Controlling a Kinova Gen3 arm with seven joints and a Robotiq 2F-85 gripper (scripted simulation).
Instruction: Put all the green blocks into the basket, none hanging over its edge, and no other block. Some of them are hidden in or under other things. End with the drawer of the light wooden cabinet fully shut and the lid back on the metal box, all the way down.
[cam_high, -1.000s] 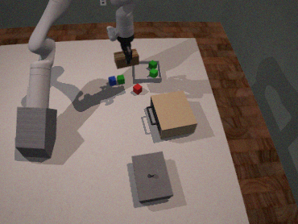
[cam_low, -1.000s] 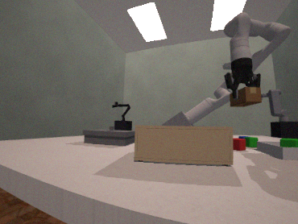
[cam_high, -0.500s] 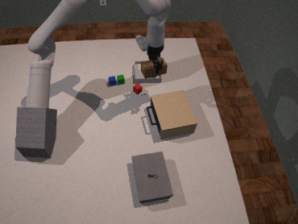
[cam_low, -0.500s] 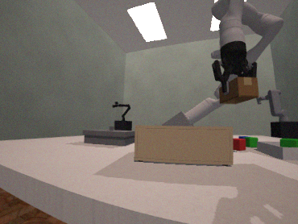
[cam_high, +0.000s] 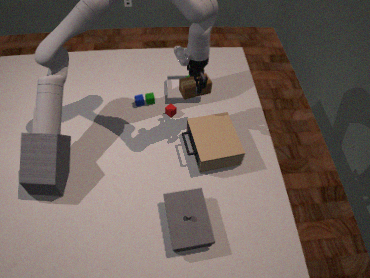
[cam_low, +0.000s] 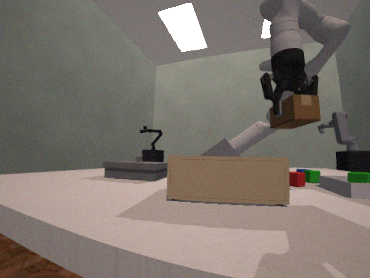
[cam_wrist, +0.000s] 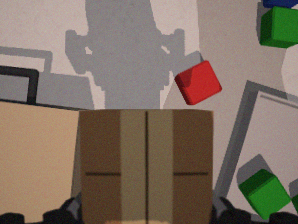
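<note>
The cardboard box lies right at my hand. Also, from my hand: basket: 170 mm below, 160 mm to the left, 20 mm behind; light wooden cabinet: 160 mm to the right, 150 mm below, 50 mm ahead; red block: 170 mm below, 90 mm behind, 30 mm to the left.
</note>
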